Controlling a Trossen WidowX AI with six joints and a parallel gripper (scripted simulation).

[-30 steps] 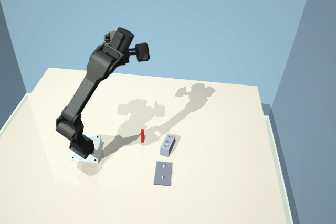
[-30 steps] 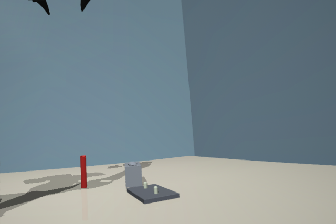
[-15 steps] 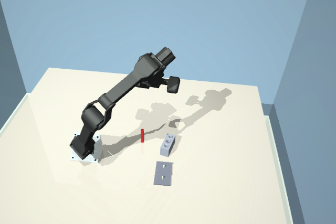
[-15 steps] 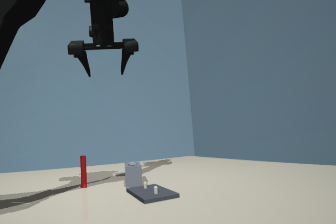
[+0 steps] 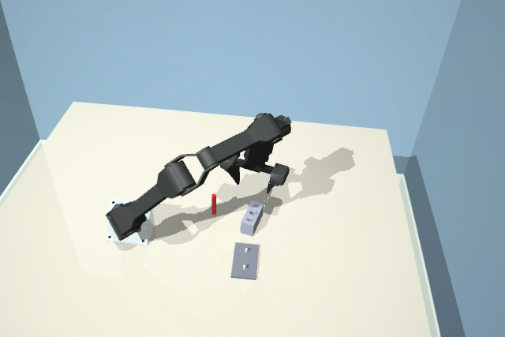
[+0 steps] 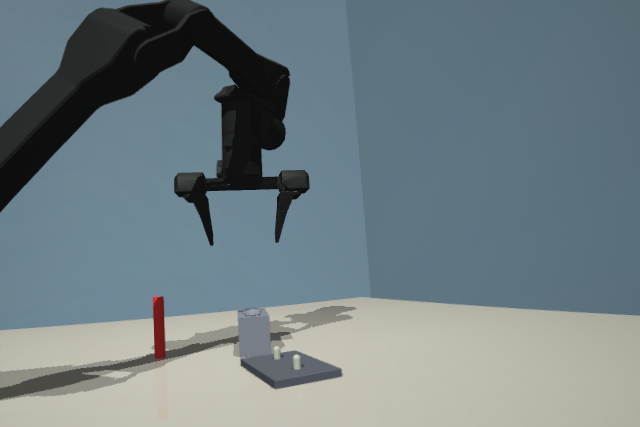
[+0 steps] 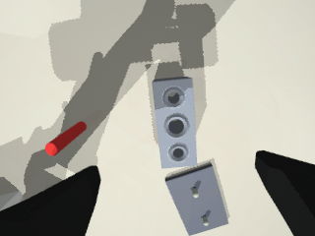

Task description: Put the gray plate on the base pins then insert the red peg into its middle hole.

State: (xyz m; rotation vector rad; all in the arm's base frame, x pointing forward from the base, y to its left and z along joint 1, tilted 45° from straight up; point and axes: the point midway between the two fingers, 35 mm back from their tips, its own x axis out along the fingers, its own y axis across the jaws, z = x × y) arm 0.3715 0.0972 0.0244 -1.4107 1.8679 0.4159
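The gray plate is 110 mm below my gripper tip and 10 mm to the right of it. Also, from my gripper tip: dark base (150 mm to the right, 140 mm below, 20 mm behind); then red peg (110 mm below, 110 mm behind, 30 mm to the left).
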